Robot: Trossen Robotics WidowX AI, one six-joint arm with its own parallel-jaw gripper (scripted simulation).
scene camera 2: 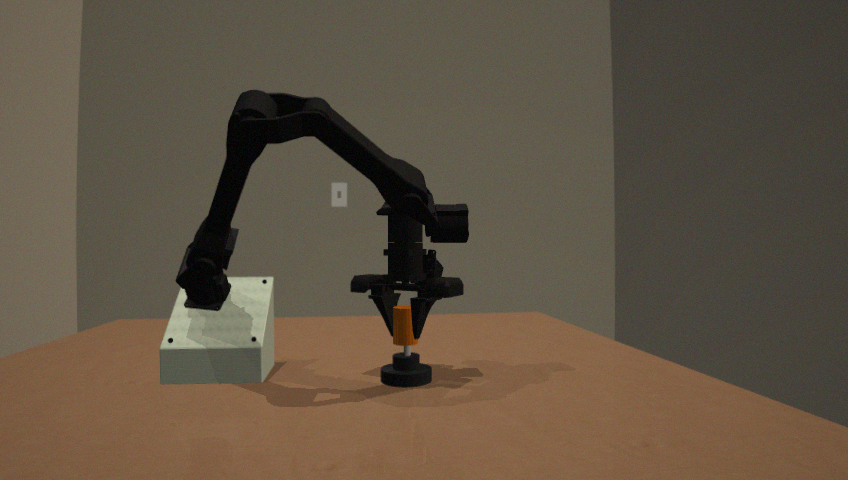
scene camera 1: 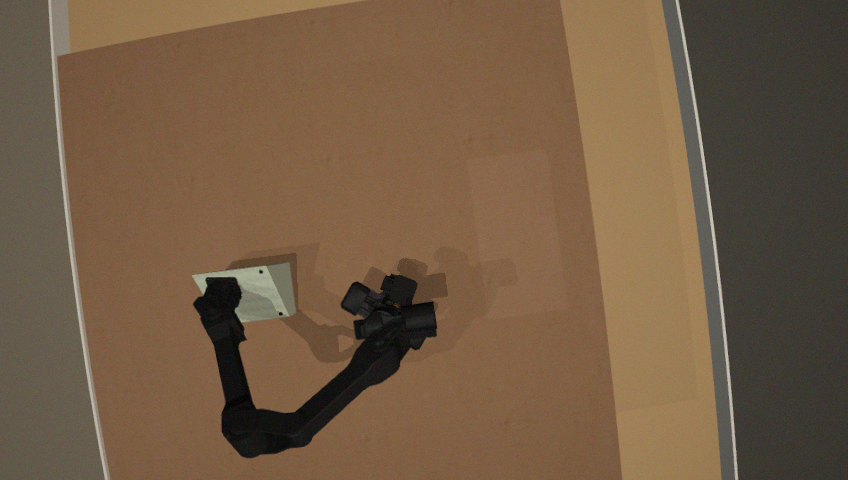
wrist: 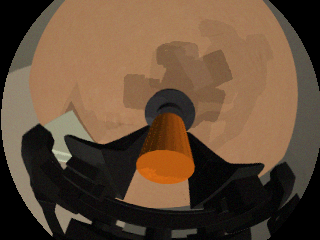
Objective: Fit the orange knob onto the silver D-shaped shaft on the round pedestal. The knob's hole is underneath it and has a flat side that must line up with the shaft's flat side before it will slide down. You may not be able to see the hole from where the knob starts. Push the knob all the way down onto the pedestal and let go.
My gripper (scene camera 2: 405, 337) carries an orange knob (scene camera 2: 403, 335). Further things: a black round pedestal (scene camera 2: 405, 372).
The orange knob shows as well in the wrist view (wrist: 166, 158). My gripper also shows in scene camera 1 (scene camera 1: 389, 309) and in the wrist view (wrist: 167, 132).
